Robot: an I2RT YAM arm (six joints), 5 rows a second.
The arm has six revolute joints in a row. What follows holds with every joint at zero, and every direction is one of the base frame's.
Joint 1 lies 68 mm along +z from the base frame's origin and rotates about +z.
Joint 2 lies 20 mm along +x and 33.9 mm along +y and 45.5 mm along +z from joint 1 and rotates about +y.
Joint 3 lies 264 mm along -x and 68.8 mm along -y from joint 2 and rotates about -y.
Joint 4 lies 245 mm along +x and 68.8 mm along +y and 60 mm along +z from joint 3 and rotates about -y.
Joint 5 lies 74 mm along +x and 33.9 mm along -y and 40.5 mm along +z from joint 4 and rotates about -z.
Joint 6 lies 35.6 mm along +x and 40.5 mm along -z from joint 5 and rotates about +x.
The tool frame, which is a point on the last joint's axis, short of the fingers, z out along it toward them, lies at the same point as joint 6; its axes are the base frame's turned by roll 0, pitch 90 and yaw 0 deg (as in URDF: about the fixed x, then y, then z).
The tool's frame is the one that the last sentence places.
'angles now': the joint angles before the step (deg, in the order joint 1, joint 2, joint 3, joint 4, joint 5, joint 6). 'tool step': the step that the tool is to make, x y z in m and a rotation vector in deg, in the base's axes. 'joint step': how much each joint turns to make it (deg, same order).
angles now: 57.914 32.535 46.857 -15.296 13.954 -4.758
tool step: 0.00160 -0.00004 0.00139 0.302 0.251 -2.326
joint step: 0.009 0.421 0.352 0.080 2.328 0.427
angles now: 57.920 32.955 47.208 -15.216 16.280 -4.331
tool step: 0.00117 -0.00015 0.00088 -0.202 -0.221 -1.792
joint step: -0.003 0.276 0.213 0.091 1.794 -0.277
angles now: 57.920 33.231 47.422 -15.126 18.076 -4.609
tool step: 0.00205 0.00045 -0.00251 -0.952 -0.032 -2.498
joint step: -0.016 0.286 -0.343 0.008 2.493 -0.507
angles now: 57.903 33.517 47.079 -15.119 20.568 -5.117
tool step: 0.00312 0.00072 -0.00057 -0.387 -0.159 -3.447
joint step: -0.156 0.648 -0.067 0.573 3.300 -0.267
